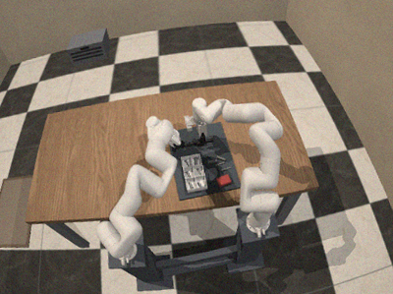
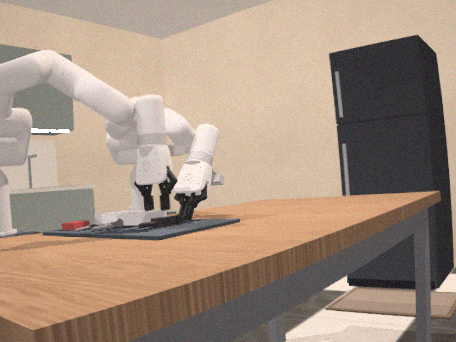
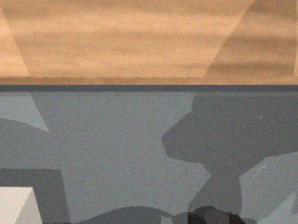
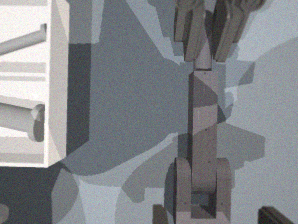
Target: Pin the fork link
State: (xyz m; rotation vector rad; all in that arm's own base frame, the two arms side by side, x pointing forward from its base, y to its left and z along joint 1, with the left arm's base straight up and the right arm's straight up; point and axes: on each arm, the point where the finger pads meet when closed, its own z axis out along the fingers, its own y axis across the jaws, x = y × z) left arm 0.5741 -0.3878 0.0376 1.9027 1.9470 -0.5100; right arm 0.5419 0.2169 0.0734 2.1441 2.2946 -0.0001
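Observation:
Now: right hand 50 mm above the fork link. From my right hand the other things lie so: eye plate 60 mm to the left, 50 mm below; then dark mat 100 mm behind, 70 mm below, 20 mm to the left; then white parts box 200 mm behind, 90 mm to the left, 50 mm below.
Right now my left hand is 60 mm to the left of the eye plate and 20 mm above it. From my left hand the other things lie so: dark mat: 100 mm behind, 100 mm to the right, 30 mm below; then fork link: 120 mm to the right, 20 mm below; then white parts box: 200 mm behind, 30 mm to the right, 20 mm below.

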